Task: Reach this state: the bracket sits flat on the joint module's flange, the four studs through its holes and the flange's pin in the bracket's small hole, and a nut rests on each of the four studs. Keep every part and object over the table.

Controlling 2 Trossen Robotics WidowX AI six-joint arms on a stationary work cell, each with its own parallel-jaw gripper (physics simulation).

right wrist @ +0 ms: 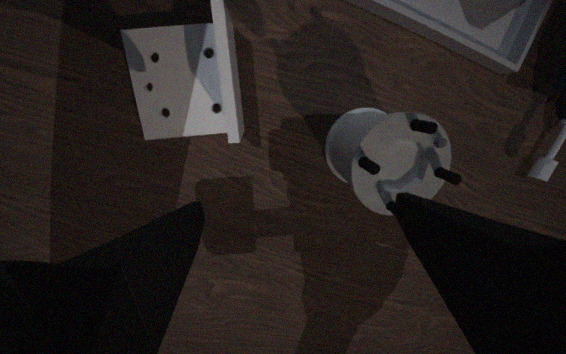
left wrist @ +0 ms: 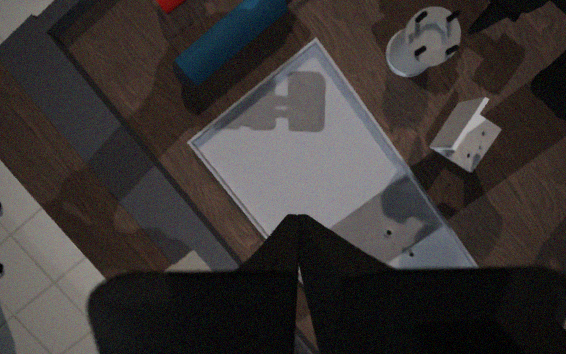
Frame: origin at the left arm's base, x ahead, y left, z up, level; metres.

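Where they show: left gripper, fingertip midpoint: (left wrist: 296,224); right gripper, fingertip midpoint: (right wrist: 299,206) (left wrist: 502,56).
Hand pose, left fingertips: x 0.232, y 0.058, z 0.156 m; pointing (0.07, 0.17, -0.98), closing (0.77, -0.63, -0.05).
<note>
After its pixels a point has its place.
The joint module (left wrist: 440,37) @[x 0.463, y 0.070, z -0.057 m] (right wrist: 390,145) @[x 0.444, y 0.064, z -0.050 m] stands upright, flange up, with four dark studs; its small pin (right wrist: 440,142) @[x 0.433, y 0.090, z -0.046 m] shows near one stud. The white L-shaped bracket (left wrist: 462,117) @[x 0.442, y -0.027, z -0.072 m] (right wrist: 175,75) @[x 0.443, y -0.070, z -0.098 m] lies apart from it on the table, its holed plate down and its other wall upright. Two small nuts (left wrist: 388,233) @[x 0.283, y -0.108, z -0.101 m] (left wrist: 411,254) @[x 0.291, y -0.156, z -0.101 m] lie in the white tray (left wrist: 220,175) @[x 0.147, y 0.108, z -0.103 m] (right wrist: 510,66) @[x 0.362, y 0.159, z -0.094 m]. My left gripper (left wrist: 296,224) @[x 0.232, y 0.059, z 0.156 m] is shut and empty, over the tray. My right gripper (right wrist: 299,206) @[x 0.481, y 0.016, z -0.022 m] is open and empty; its right fingertip overlaps a stud in view, contact unclear.
A blue cylinder (left wrist: 230,42) @[x 0.271, y 0.224, z -0.074 m] lies beyond the tray, with part of a red object (left wrist: 170,4) @[x 0.242, y 0.313, z -0.088 m] near it. A grey strip (left wrist: 110,125) @[x 0.077, y 0.253, z -0.090 m] runs along the table's left side. A pale-tipped object (right wrist: 545,167) @[x 0.421, y 0.230, z -0.085 m] lies at the right edge of the right wrist view.
</note>
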